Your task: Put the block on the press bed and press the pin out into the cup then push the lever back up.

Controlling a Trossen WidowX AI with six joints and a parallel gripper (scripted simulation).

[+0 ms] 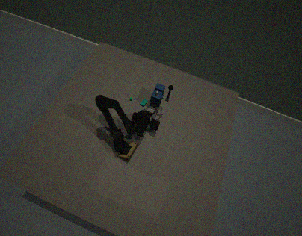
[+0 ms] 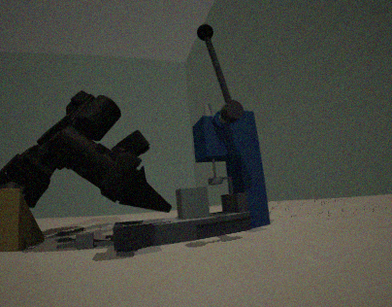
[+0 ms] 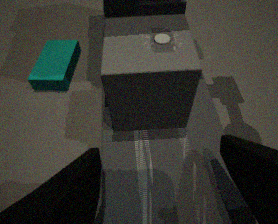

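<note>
The pale round pin lies 40 mm ahead of my gripper tip and 20 mm above it. The rest, counted from my gripper tip: teal block 110 mm ahead, 90 mm to the left, 40 mm below; dark lever 90 mm ahead, 60 mm to the right, 220 mm above; thin punch 90 mm ahead, 100 mm above.
</note>
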